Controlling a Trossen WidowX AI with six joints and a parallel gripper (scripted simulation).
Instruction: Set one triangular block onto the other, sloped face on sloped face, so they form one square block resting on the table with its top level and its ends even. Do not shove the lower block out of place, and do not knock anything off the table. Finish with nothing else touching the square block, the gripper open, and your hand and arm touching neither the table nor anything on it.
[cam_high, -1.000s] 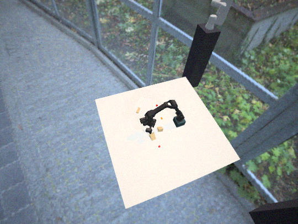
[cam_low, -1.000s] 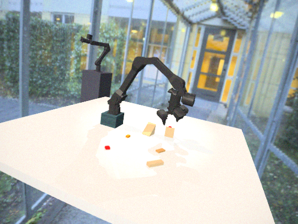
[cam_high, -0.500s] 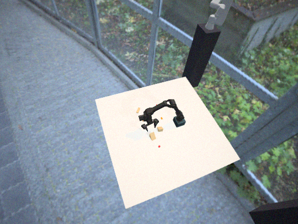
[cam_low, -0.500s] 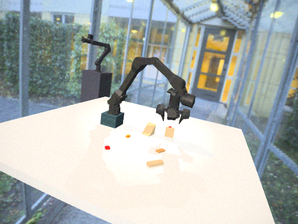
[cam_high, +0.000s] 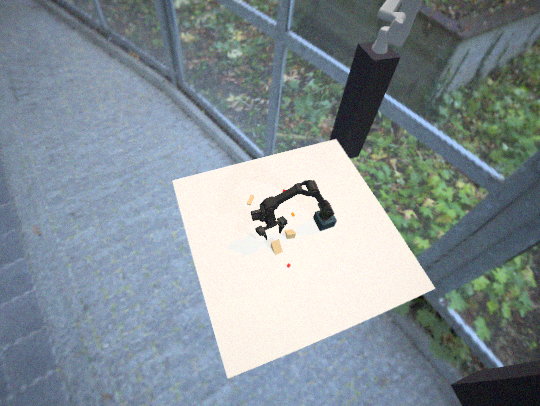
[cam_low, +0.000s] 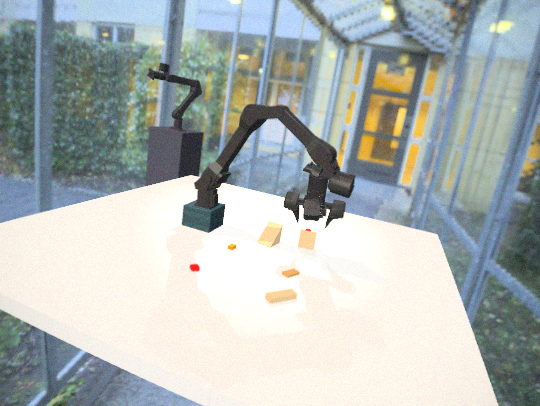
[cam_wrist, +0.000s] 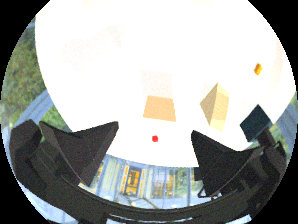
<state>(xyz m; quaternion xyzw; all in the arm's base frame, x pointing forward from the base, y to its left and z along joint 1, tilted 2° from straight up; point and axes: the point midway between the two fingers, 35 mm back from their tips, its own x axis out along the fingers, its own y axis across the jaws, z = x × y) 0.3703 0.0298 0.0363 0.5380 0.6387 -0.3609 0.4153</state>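
Now: gripper tip 1 cm past the triangular block, 3 cm to the right of it and 8 cm above it. The rest, counted from my gripper tip: flat tan slab: 3 cm ahead, 35 cm to the right, 9 cm below; then red cube: 4 cm behind, 17 cm to the left, 8 cm below; then orange chip: 20 cm behind, 15 cm to the right, 9 cm below.
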